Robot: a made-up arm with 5 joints. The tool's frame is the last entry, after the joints.
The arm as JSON. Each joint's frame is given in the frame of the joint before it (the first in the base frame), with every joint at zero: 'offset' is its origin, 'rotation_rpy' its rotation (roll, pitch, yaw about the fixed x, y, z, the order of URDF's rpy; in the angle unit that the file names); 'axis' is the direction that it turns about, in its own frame. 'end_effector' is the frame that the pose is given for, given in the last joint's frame.
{
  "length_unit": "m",
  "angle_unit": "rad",
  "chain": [
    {
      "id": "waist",
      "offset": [
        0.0,
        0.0,
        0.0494
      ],
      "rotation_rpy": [
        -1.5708,
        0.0,
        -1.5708
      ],
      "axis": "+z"
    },
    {
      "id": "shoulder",
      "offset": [
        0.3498,
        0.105,
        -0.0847
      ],
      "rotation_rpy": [
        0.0,
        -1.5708,
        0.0
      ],
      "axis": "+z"
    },
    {
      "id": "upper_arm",
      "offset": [
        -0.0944,
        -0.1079,
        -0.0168
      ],
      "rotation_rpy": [
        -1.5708,
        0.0,
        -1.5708
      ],
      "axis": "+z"
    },
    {
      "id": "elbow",
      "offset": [
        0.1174,
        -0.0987,
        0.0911
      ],
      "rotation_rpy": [
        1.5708,
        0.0,
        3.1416
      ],
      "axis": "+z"
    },
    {
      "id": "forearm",
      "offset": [
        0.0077,
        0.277,
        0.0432
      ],
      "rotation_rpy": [
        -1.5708,
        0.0,
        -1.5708
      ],
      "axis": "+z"
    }
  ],
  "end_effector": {
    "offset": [
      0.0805,
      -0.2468,
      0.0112
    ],
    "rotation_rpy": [
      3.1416,
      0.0,
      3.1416
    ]
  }
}
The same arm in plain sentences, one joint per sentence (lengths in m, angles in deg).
The arm has five revolute joints in a row. What follows holds with every joint at zero, and every direction is one of the base frame's. The first joint lies 0.0494 m along +z from the base frame's origin and rotates about +x. The second joint lies 0.0847 m along -x and 0.3498 m along -y and 0.105 m along -z from the first joint and rotates about +y. The third joint lies 0.0944 m along -x and 0.0168 m along -y and 0.1079 m along +z from the second joint and rotates about +x. The fourth joint lies 0.0911 m along +x and 0.0987 m along +y and 0.1174 m along +z from the third joint and rotates about -y. The fifth joint lies 0.277 m along +x and 0.0432 m along -y and 0.0077 m along -z from the fourth joint and rotates about -z. The tool frame, which is the frame that the pose is given for, lies 0.0805 m along -x and 0.2468 m along -y and 0.0112 m along -z from the fifth joint; its axes are the base frame's turned by roll 0, pitch 0 and yaw 0 deg (as in URDF: about the fixed x, then y, then z).
